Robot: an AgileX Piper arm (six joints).
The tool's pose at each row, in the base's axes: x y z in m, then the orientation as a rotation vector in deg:
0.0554, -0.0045, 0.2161, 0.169, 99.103, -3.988
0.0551, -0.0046, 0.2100, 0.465, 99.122, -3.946
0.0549, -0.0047, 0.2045, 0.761, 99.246, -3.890
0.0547, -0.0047, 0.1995, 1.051, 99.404, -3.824
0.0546, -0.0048, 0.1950, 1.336, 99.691, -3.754
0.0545, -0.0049, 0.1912, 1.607, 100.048, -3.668
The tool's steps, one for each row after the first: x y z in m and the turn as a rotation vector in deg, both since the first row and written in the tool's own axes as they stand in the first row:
0.0061, 0.0002, 0.0007, 0.140, 0.027, 0.222
0.0115, 0.0003, 0.0013, 0.268, 0.158, 0.449
0.0165, 0.0005, 0.0019, 0.385, 0.324, 0.678
0.0210, 0.0006, 0.0026, 0.493, 0.619, 0.902
0.0247, 0.0007, 0.0031, 0.580, 0.984, 1.125

